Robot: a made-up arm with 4 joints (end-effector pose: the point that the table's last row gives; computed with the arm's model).
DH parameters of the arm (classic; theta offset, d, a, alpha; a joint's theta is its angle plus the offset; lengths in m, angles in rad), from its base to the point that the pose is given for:
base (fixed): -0.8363 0 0.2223 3.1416
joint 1: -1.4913 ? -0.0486 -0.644
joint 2: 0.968 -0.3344 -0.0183 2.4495
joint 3: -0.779 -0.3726 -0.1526 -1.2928
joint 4: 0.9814 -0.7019 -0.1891 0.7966
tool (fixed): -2.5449 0.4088 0 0
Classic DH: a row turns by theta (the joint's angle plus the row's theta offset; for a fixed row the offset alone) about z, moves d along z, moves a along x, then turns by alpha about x.
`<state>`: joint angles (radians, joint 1 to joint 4).
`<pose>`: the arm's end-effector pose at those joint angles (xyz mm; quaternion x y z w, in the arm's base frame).
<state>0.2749 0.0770 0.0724 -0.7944</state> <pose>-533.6 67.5 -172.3 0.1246 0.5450 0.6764 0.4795</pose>
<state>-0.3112 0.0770 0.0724 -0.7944</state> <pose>-548.3 -348.9 -172.3 -0.0381 0.5578 0.7861 0.2636</pose>
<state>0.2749 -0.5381 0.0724 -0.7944</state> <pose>-530.9 -234.4 38.9 0.0687 0.6762 0.7029 0.2096</pose>
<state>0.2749 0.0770 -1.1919 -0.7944</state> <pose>19.3 92.9 -546.1 -0.1812 0.2599 0.4107 0.8550</pose>
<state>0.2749 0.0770 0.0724 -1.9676</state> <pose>-553.3 -113.6 -512.0 -0.2219 0.8096 0.2974 0.4549</pose>
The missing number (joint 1, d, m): 0.2174
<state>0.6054 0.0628 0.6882 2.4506</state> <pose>-577.9 -496.8 -114.5 -0.6394 0.7408 -0.2060 0.0063</pose>
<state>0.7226 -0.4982 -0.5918 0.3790</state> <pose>-436.1 -18.8 27.4 0.2839 0.1106 0.8161 0.4911</pose>
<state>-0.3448 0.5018 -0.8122 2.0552</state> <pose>-270.3 -612.8 -554.4 -0.2168 0.5573 -0.7621 0.2482</pose>
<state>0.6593 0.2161 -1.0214 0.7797</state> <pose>-340.8 167.9 -342.5 -0.0682 -0.2094 0.7408 0.6346</pose>
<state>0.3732 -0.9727 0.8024 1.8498</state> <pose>362.5 -682.9 214.7 0.9867 -0.0261 0.1330 0.0897</pose>
